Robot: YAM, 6 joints.
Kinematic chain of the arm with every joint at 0, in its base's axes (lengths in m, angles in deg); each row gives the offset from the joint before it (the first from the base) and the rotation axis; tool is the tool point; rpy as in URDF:
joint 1: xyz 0 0 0.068 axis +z
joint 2: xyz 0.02 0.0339 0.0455 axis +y
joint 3: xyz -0.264 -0.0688 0 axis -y
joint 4: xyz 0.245 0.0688 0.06 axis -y
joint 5: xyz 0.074 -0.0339 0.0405 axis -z
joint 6: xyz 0.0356 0 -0.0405 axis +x
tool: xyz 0 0 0 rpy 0 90 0
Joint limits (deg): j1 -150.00..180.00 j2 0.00..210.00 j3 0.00..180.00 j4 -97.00..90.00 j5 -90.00..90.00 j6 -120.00..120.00
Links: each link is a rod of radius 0.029 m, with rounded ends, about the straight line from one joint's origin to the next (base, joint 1, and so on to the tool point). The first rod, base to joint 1, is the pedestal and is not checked.
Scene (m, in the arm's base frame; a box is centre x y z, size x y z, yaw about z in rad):
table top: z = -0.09
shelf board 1: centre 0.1 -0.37 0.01 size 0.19 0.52 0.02 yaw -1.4
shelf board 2: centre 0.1 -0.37 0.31 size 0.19 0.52 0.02 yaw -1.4
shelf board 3: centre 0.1 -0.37 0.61 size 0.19 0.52 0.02 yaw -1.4
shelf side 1: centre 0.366 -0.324 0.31 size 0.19 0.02 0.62 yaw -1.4
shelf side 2: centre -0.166 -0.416 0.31 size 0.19 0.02 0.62 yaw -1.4
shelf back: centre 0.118 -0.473 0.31 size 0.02 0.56 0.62 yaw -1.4
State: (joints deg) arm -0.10 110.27 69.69 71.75 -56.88 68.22
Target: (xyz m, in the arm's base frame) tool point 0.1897 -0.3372 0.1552
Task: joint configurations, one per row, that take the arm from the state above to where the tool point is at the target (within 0.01 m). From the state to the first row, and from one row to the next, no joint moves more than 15 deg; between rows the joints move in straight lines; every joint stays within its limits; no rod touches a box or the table.
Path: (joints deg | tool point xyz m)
1: -10.19 105.51 57.59 73.37 -58.42 68.22 | 0.3823 -0.0379 0.2661
2: -20.27 100.74 45.48 74.99 -59.95 68.22 | 0.3339 -0.0905 0.2367
3: -30.36 95.98 33.38 76.61 -61.49 68.22 | 0.2762 -0.1255 0.2082
4: -40.44 91.22 21.28 78.23 -63.03 68.22 | 0.2148 -0.1414 0.1809
5: -50.53 86.46 9.17 79.85 -64.56 68.22 | 0.1553 -0.1381 0.1552
6: -55.35 96.50 22.89 76.49 -61.51 68.22 | 0.1778 -0.2022 0.1623
7: -60.16 106.55 36.61 73.14 -58.46 68.22 | 0.1896 -0.2695 0.1622
8: -64.98 116.60 50.34 69.79 -55.40 68.22 | 0.1897 -0.3372 0.1552

